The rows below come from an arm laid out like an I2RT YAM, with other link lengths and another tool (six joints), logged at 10 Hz.
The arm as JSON. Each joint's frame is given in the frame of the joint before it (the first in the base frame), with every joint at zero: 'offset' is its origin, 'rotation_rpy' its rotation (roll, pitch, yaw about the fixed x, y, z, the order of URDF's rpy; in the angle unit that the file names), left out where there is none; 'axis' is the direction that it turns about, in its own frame. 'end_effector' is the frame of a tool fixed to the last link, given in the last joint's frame.
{
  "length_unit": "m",
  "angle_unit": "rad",
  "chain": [
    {
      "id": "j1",
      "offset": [
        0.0,
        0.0,
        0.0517
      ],
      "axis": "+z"
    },
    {
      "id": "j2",
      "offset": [
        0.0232,
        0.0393,
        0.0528
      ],
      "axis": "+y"
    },
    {
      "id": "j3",
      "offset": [
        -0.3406,
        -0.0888,
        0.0
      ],
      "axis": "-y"
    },
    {
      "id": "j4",
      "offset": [
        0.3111,
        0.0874,
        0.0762
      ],
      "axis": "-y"
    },
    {
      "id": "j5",
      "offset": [
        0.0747,
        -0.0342,
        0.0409
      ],
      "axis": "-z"
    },
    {
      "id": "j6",
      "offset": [
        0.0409,
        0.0,
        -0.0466
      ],
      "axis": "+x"
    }
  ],
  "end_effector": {
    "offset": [
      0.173,
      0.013,
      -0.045
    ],
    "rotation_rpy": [
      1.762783,
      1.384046,
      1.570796
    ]
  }
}
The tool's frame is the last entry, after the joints.
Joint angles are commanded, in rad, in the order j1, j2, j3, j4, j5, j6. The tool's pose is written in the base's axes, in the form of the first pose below.
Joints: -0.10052 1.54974 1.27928 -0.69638 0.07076 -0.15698
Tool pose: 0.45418 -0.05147 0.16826 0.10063 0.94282 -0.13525 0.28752
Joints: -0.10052 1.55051 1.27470 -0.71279 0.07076 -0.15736
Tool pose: 0.44857 -0.05092 0.16399 0.09930 0.94603 -0.13536 0.27720
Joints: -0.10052 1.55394 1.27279 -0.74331 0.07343 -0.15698
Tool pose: 0.43991 -0.05060 0.15837 0.09790 0.95087 -0.13662 0.26000
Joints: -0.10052 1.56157 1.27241 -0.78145 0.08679 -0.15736
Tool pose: 0.42935 -0.05243 0.15141 0.09675 0.95593 -0.14308 0.23743
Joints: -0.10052 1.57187 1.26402 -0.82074 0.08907 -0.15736
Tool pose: 0.41625 -0.05159 0.14058 0.09351 0.96262 -0.14413 0.20941
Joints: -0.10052 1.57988 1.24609 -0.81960 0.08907 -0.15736
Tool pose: 0.41130 -0.05109 0.13048 0.09199 0.96531 -0.14407 0.19740
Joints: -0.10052 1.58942 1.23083 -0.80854 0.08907 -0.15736
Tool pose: 0.40980 -0.05094 0.12162 0.09114 0.96673 -0.14403 0.19073
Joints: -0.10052 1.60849 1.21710 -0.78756 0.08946 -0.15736
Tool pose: 0.41148 -0.05120 0.11028 0.09044 0.96789 -0.14418 0.18498
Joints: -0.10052 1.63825 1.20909 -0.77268 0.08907 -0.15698
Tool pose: 0.41299 -0.05125 0.09648 0.08915 0.97012 -0.14386 0.17384
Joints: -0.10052 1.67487 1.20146 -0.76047 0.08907 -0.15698
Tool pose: 0.41320 -0.05127 0.07993 0.08713 0.97300 -0.14371 0.15822
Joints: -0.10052 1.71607 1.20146 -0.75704 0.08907 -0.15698
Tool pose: 0.41285 -0.05123 0.06388 0.08471 0.97607 -0.14347 0.13974
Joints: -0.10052 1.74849 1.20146 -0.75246 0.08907 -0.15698
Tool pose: 0.41267 -0.05122 0.05129 0.08291 0.97811 -0.14327 0.12609
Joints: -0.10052 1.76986 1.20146 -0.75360 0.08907 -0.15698
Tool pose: 0.41112 -0.05106 0.04289 0.08145 0.97962 -0.14308 0.11504
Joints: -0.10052 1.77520 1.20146 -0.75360 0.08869 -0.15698
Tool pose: 0.41079 -0.05094 0.04080 0.08107 0.97999 -0.14285 0.11242
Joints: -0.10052 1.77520 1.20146 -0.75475 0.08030 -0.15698
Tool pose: 0.41066 -0.04913 0.04068 0.08052 0.98067 -0.13872 0.11207
